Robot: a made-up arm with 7 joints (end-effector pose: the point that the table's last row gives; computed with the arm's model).
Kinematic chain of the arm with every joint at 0, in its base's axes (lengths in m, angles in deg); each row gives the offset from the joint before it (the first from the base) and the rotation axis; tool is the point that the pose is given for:
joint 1: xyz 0 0 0.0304 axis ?
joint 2: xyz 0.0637 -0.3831 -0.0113 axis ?
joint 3: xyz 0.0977 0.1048 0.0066 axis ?
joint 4: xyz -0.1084 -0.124 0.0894 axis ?
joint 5: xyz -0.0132 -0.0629 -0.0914 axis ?
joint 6: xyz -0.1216 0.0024 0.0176 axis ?
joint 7: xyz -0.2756 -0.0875 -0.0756 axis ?
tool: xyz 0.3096 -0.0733 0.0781
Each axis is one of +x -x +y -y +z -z.
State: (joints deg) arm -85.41 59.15 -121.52 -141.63 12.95 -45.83 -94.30
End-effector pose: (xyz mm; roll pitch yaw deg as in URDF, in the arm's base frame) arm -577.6 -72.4 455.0 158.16 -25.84 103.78
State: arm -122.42 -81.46 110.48 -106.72 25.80 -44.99 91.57
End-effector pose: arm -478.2 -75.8 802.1 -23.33 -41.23 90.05
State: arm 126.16 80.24 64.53 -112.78 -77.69 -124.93 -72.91
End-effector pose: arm 481.4 398.0 122.5 -102.03 -13.00 79.82
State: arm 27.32 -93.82 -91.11 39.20 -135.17 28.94 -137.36
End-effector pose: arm 394.2 -864.0 112.6 157.26 -3.01 -120.95
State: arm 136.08 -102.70 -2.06 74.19 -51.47 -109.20 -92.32
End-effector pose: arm 627.9 740.7 107.6 -133.99 13.56 59.93
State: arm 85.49 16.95 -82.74 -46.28 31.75 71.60 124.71
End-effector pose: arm 979.1 -69.3 -243.9 81.74 23.22 21.27
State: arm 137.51 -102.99 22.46 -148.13 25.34 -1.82 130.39
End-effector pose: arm 828.3 196.6 539.9 -63.92 -11.60 -60.23
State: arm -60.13 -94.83 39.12 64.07 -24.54 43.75 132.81
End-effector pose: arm -934.3 -3.9 489.1 39.38 -32.93 -151.16
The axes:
joint 1: +z
joint 2: -x
joint 3: -z
joint 4: -x
joint 5: -y
joint 6: +x
joint 7: -y

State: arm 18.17 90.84 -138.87 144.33 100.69 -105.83 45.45
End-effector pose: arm 619.9 83.2 -314.6 -157.68 7.26 -69.39
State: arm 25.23 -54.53 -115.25 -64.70 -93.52 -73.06 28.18
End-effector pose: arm 389.1 -199.4 318.4 -35.59 15.55 -141.18
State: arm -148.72 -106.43 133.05 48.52 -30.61 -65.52 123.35
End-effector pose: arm -1021.8 373.4 275.3 54.71 20.62 -130.11
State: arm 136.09 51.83 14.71 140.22 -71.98 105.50 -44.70
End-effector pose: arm 432.3 257.2 82.6 -14.95 -53.29 60.91
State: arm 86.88 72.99 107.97 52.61 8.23 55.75 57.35
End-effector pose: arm -86.8 -111.0 -500.2 164.09 -43.32 -172.59
